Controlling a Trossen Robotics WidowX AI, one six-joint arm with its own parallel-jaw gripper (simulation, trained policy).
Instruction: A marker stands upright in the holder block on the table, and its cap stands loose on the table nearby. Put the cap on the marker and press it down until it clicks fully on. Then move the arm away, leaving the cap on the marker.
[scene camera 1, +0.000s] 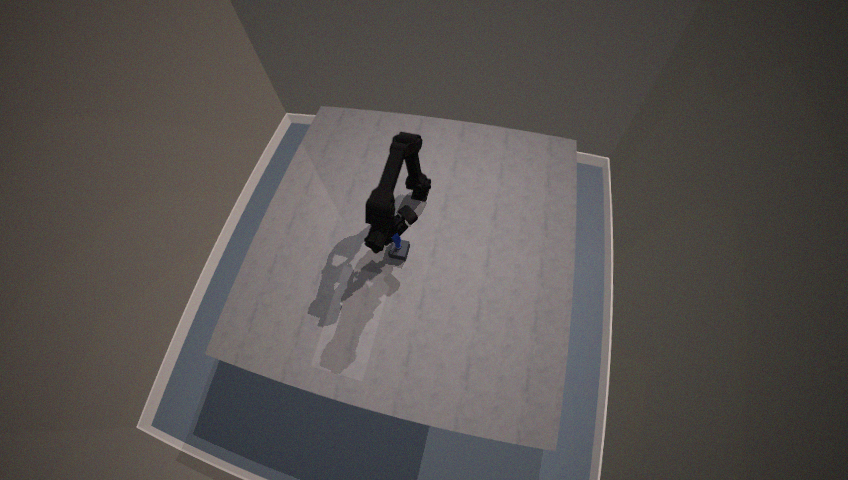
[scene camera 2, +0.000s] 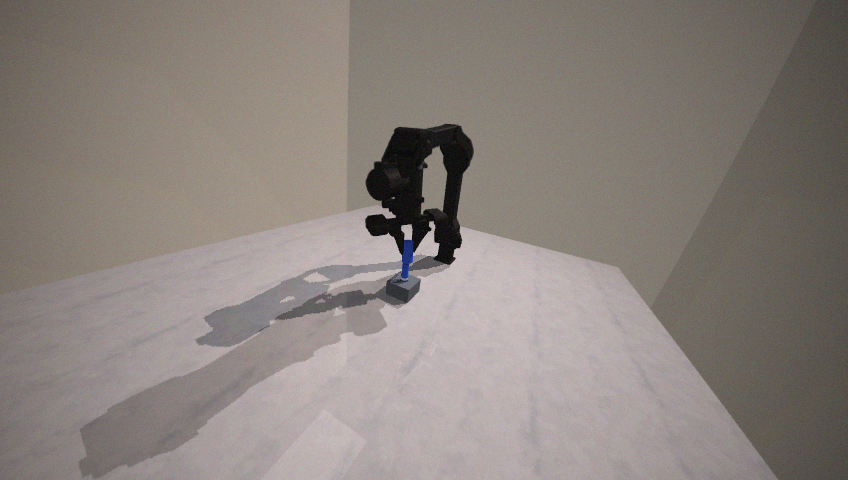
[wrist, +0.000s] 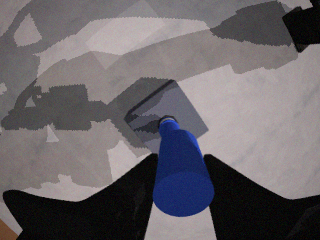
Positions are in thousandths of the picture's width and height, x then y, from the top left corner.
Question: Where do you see my gripper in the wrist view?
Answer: At 564, 669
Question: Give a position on a blue cap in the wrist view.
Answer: At 573, 781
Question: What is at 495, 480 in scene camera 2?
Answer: My gripper.
